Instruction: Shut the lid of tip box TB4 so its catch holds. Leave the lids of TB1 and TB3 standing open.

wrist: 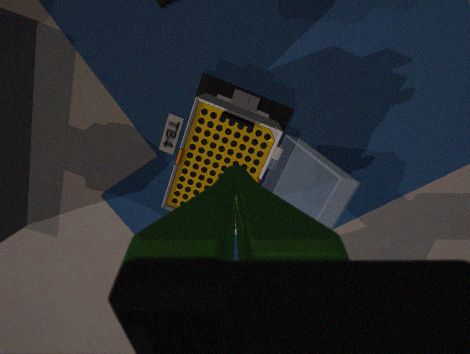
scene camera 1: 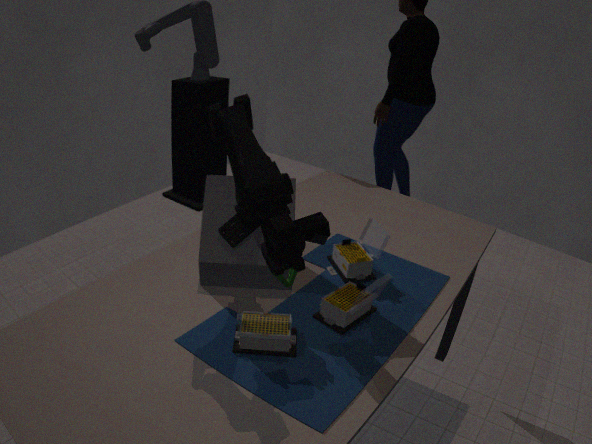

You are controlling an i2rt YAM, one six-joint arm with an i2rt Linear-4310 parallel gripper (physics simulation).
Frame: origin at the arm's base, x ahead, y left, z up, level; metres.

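Seen in the pictures: gripper, between the fingertips: (wrist: pixel 235 176) (scene camera 1: pixel 289 285); arm's base, origin of its link: (scene camera 1: pixel 251 217).
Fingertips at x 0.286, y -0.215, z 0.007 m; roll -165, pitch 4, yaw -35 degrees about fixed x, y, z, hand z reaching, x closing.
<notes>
Offsets run from my fingertips to a thing's middle. "spot": to the spot under its first point. Level surfaces: height alone.
Tip box TB4 (scene camera 1: pixel 352 262) (wrist: pixel 225 142), white with a yellow perforated rack, stands near the mat's back corner. Its label (scene camera 1: pixel 332 270) (wrist: pixel 171 133) lies beside it. Its clear lid (scene camera 1: pixel 374 239) (wrist: pixel 312 180) stands open, leaning outward; in the wrist view it extends to the lower right. My gripper (scene camera 1: pixel 287 283) (wrist: pixel 235 176) is shut and empty, its green fingertips together. It is above the table to the left of TB4 in the scene view. In the wrist view the fingers hide TB4's lower right part and some of the lid's lower edge.
A middle box @(dx +0.055, dy +0.208, dz -0.120 m) (scene camera 1: pixel 346 305) has its clear lid @(spot: dx +0.140, dy +0.192, dz -0.049 m) (scene camera 1: pixel 378 287) standing open. Another box @(spot: dx -0.003, dy -0.079, dz -0.090 m) (scene camera 1: pixel 265 332) stands at the front left; its lid's position is unclear. All are on the blue mat @(dz -0.185 m) (scene camera 1: pixel 320 400). The grey robot base block (scene camera 1: pixel 220 275) is behind.
</notes>
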